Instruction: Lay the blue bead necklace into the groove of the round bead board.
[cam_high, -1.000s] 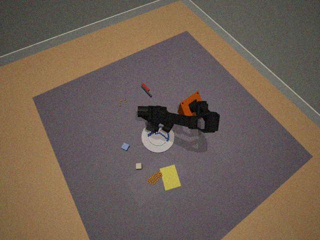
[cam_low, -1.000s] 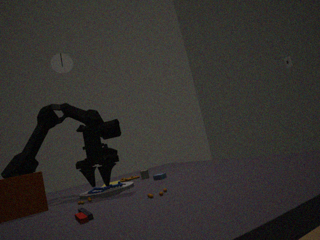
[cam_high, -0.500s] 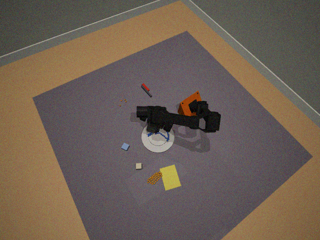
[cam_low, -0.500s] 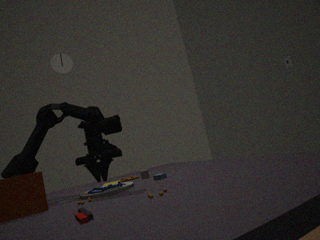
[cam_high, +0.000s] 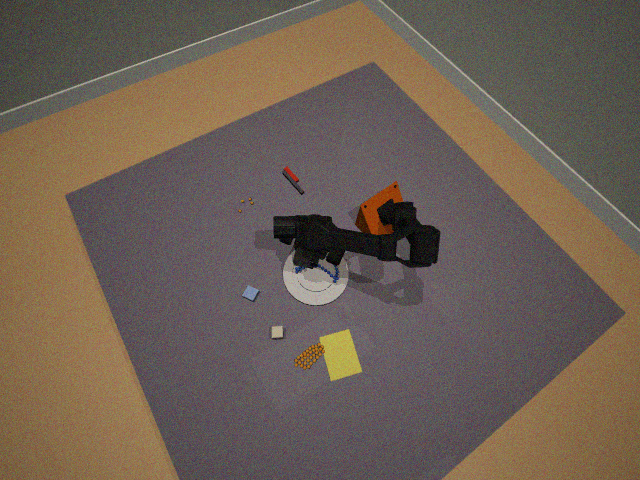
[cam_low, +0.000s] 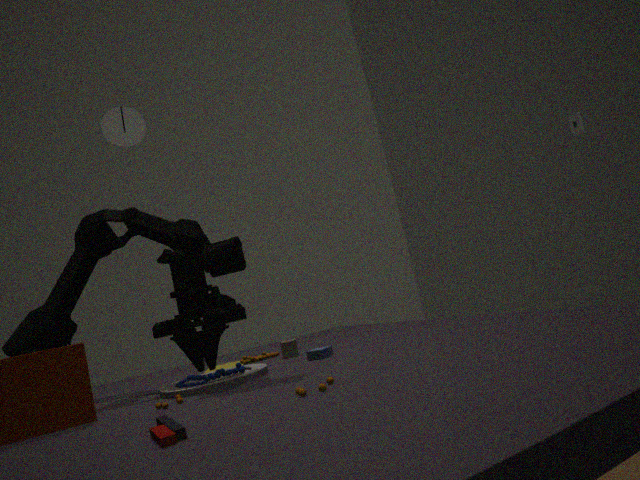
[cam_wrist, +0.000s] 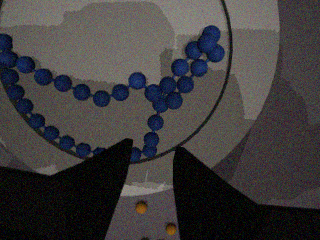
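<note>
My gripper tip is now 20 mm short of the round white bead board, 50 mm to the right of it and 20 mm above it. From my gripper tip the other things lie so: cream cube (220 mm ahead, 120 mm to the left, 10 mm below); then yellow sheet (120 mm ahead, 280 mm to the left, 30 mm below); then light blue cube (210 mm ahead, 20 mm to the right, 20 mm below).
</note>
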